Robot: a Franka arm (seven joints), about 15 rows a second.
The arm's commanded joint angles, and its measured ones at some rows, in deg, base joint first. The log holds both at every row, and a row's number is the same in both.
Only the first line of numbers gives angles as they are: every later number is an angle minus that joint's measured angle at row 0.
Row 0, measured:
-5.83 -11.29 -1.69 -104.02 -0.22 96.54 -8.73
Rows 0 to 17, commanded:
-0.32 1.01 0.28 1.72 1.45 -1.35 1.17
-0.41 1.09 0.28 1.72 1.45 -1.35 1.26
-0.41 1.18 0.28 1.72 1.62 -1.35 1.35
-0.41 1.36 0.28 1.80 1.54 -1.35 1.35
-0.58 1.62 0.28 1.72 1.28 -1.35 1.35
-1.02 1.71 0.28 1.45 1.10 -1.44 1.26
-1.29 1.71 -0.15 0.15 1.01 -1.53 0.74
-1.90 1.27 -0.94 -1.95 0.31 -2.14 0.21
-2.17 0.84 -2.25 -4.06 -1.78 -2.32 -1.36
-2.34 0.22 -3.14 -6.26 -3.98 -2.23 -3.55
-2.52 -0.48 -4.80 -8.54 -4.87 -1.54 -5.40
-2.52 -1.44 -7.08 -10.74 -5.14 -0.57 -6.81
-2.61 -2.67 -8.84 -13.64 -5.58 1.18 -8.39
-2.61 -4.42 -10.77 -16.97 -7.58 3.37 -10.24
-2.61 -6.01 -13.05 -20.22 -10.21 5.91 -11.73
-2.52 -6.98 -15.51 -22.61 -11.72 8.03 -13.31
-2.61 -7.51 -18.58 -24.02 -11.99 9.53 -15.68
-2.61 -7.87 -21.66 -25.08 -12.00 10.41 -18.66
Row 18, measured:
-2.88 -2.93 -15.10 -18.48 -10.30 6.21 -12.16
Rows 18 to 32, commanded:
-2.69 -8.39 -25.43 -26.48 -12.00 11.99 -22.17
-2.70 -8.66 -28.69 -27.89 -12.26 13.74 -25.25
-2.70 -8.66 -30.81 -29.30 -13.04 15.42 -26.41
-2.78 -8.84 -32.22 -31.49 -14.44 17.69 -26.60
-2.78 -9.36 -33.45 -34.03 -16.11 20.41 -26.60
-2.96 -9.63 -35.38 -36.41 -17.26 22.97 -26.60
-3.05 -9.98 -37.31 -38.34 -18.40 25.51 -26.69
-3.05 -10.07 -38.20 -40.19 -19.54 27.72 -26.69
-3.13 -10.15 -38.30 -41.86 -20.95 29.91 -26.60
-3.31 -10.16 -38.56 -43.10 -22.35 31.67 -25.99
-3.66 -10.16 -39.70 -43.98 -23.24 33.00 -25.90
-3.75 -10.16 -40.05 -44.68 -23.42 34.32 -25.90
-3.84 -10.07 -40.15 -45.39 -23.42 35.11 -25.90
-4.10 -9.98 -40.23 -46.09 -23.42 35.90 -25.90
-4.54 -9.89 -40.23 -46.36 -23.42 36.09 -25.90
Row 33, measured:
-3.53 -7.52 -39.77 -43.85 -21.48 34.17 -26.24
